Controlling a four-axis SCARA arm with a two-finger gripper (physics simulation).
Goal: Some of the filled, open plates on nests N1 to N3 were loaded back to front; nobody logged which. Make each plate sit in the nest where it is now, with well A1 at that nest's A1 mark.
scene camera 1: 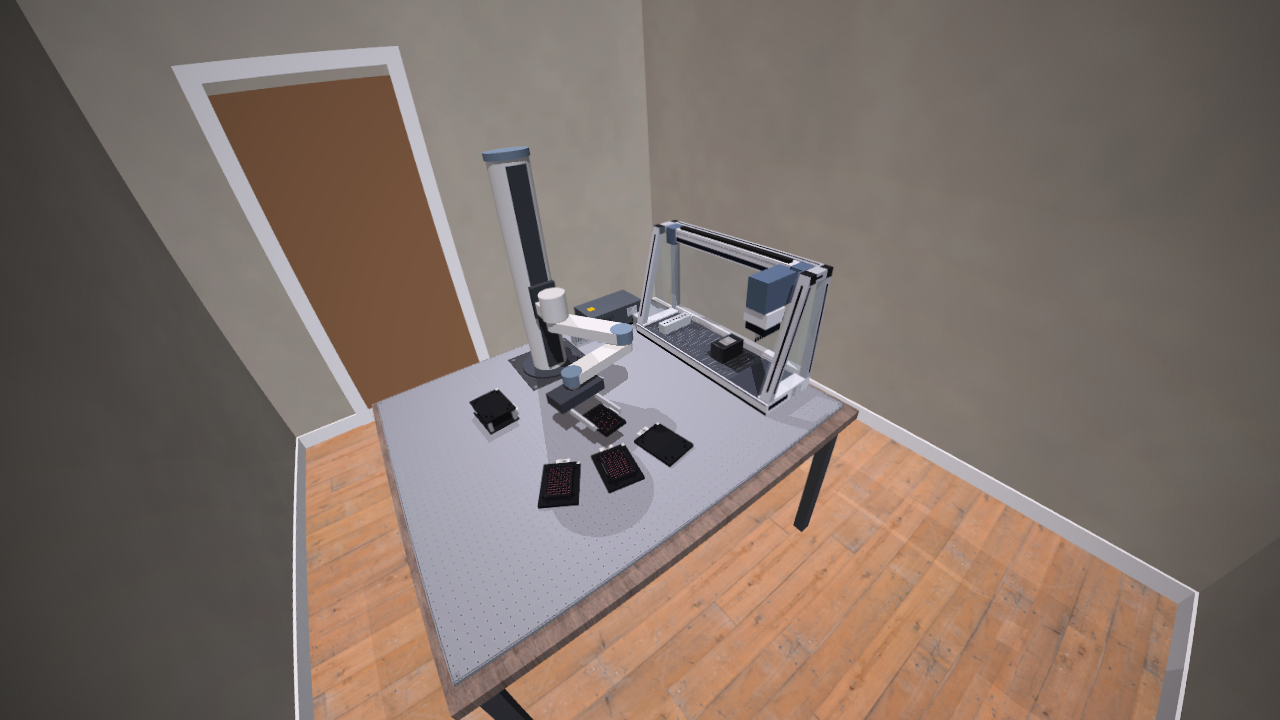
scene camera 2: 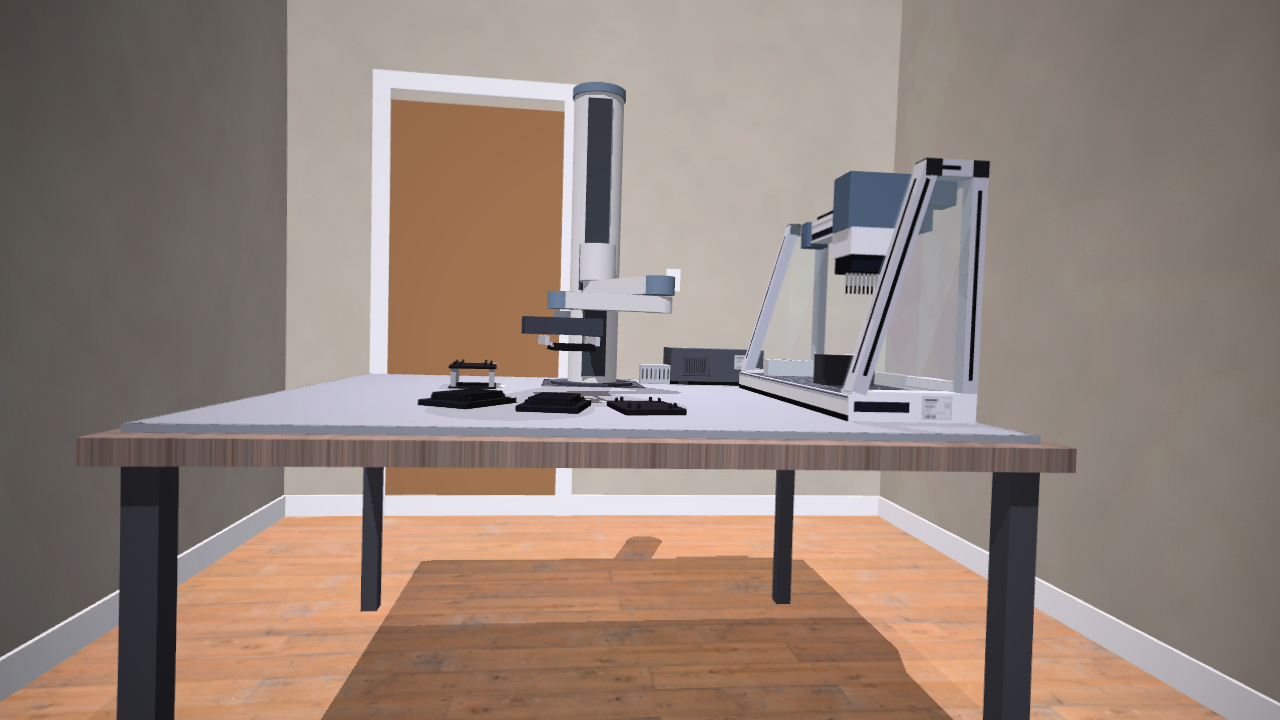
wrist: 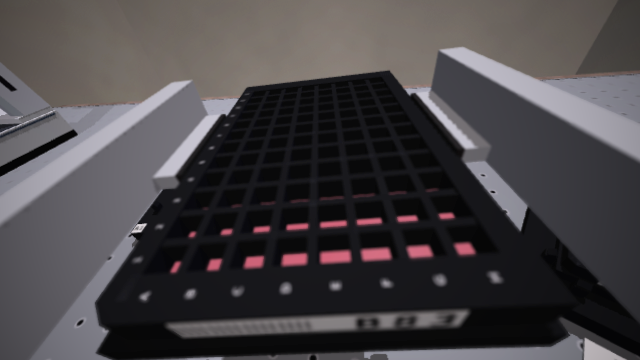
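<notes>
My gripper is shut on a black well plate with pink-filled wells. The plate is level, held above the table behind the nest row. In the wrist view its letters A to H run along the near edge, A at left, above a label reading B83. Filled plates sit in the left and middle nests; their A1 corners are too small to read. The right nest holds no plate. A small A1 mark shows left of the held plate.
A raised two-level black stand is at the left. The arm's column stands behind. A framed pipetting machine is at the right, with a dark grey box near the back.
</notes>
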